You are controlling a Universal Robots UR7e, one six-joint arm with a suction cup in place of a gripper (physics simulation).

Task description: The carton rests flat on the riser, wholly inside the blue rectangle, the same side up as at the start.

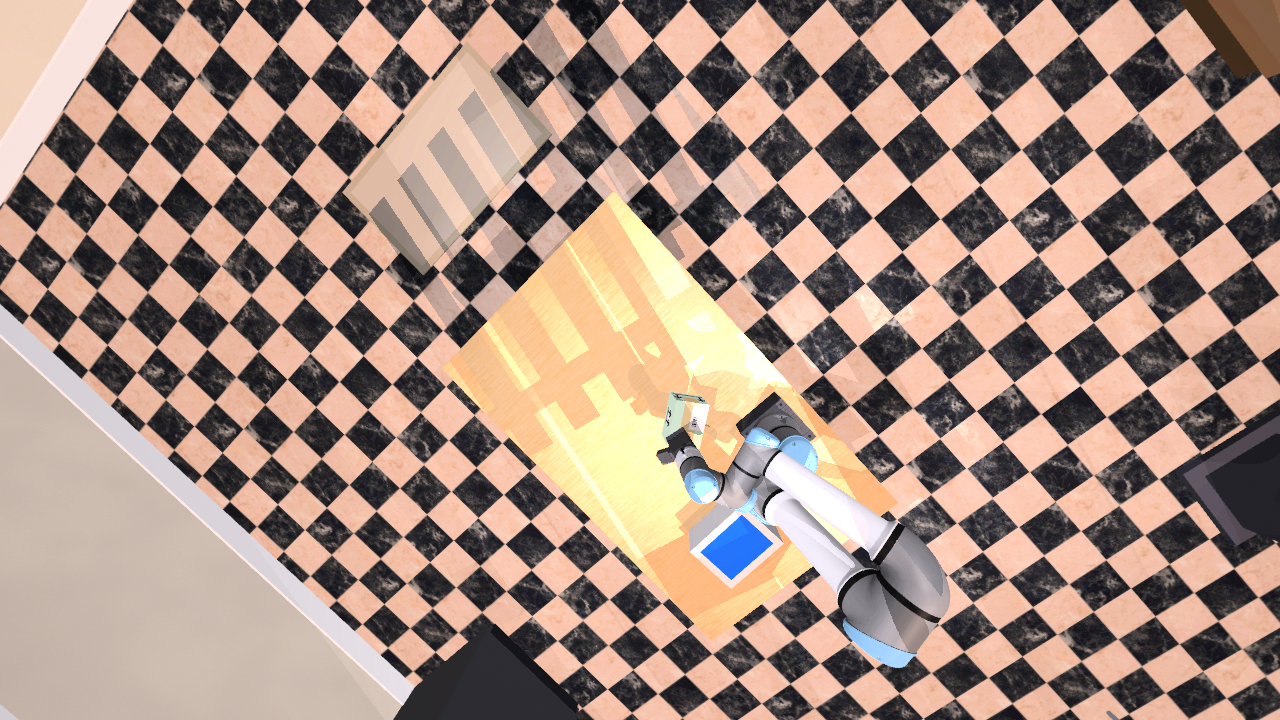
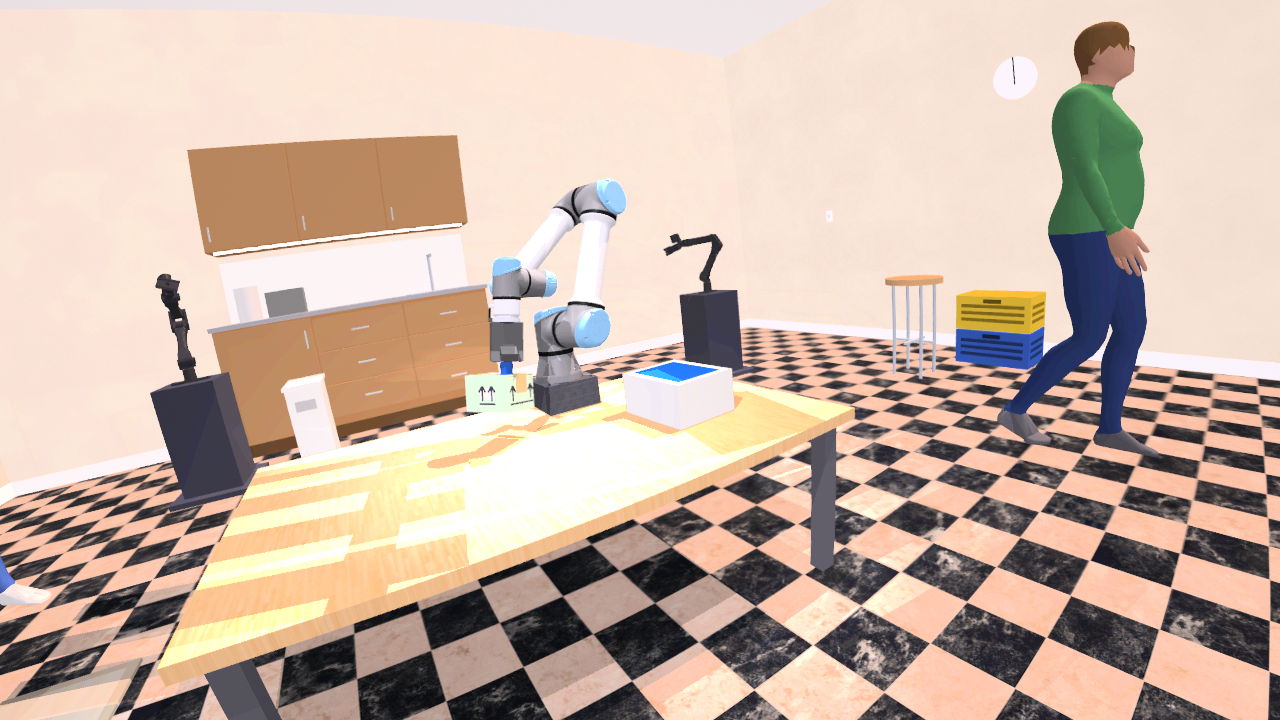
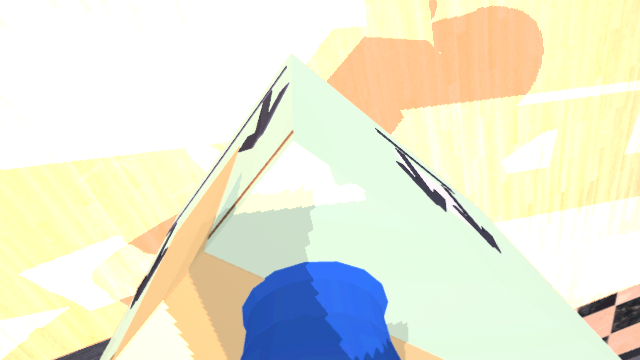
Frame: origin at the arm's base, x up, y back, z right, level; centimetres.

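Seen in the pictures: end effector, tool point: (image 2: 506, 379) (image 3: 313, 268); arm's base, origin of the base link: (image 1: 775, 434) (image 2: 559, 378).
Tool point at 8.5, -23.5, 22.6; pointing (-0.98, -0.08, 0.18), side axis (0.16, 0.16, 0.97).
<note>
Offsets run from my tool point to a thing's middle, as dx, dy, dz. Level surfaces: height alone.
The pale green carton {-4.0, +4.3, +1.6} (image 1: 686, 415) (image 2: 499, 392) (image 3: 358, 214), with black arrow marks on its sides and a tan strip, hangs low over the far side of the wooden table {dx -17.7} (image 1: 555, 357) (image 2: 402, 519), close to the arm's base (image 2: 565, 393). My blue suction cup (image 2: 506, 367) (image 3: 315, 308) sits on the carton's top face and holds it. The white riser {-11.7, -11.6, -45.2} (image 1: 695, 537) (image 2: 689, 407) stands on the table to the right of the base. Its top bears the blue rectangle {-5.7, -11.6, -45.2} (image 1: 737, 547) (image 2: 677, 369), with nothing on it. The carton is well apart from the riser.
A person in a green top (image 2: 1096, 223) walks on the right. Two black pedestals with small arms (image 2: 200, 429) (image 2: 709, 326) stand behind the table. A white bin (image 2: 309, 412), kitchen cabinets, a stool (image 2: 913, 322) and stacked crates (image 2: 999, 326) stand along the walls.
</note>
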